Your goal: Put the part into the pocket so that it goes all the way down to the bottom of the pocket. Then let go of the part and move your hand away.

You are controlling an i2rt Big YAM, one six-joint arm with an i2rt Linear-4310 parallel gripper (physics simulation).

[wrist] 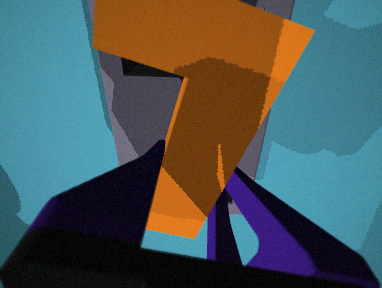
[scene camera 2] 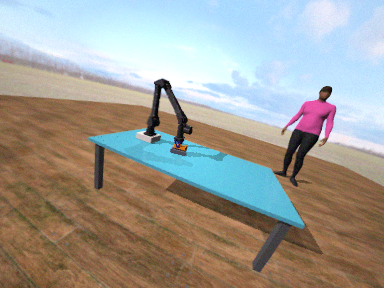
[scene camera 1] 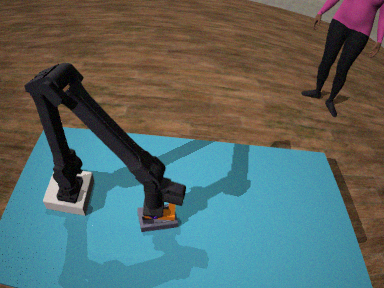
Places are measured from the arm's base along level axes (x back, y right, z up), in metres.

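Pixels of known places: gripper, fingertip midpoint: [wrist: 189,156] [scene camera 2: 178,147] [scene camera 1: 154,214]; arm's base, link origin: [scene camera 2: 149,134] [scene camera 1: 70,189].
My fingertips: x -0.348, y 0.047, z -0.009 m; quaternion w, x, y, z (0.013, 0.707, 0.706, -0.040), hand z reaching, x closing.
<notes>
Ahead of a thing's pixels: the offset from my fingertips to its top centre. Level surfaces: height alone.
The orange L-shaped part @(dx -0.018, dy -0.014, dz +0.032 m) [scene camera 1: 171,212] [scene camera 2: 183,148] [wrist: 220,100] is between the fingers of my gripper [scene camera 1: 156,217] [scene camera 2: 178,144] [wrist: 189,156], which is shut on it. The part is over the grey pocket block @(dx -0.011, dy -0.006, dz -0.012 m) [scene camera 1: 160,226] [scene camera 2: 177,152] [wrist: 137,107]. In the wrist view the part looks turned relative to the block's sides, and its right corner reaches past the block's edge. A dark piece of the pocket opening shows left of the part, and another small one near the right finger. The part hides most of the pocket; its exact height above the block cannot be told.
The block stands on the blue table @(dz -0.048 m) [scene camera 1: 280,215] [scene camera 2: 240,185]. The arm's white base [scene camera 1: 65,202] [scene camera 2: 148,137] is to the left of the block in scene view 1. A person in a pink top [scene camera 1: 356,17] [scene camera 2: 316,117] stands on the wooden floor beyond the table.
</notes>
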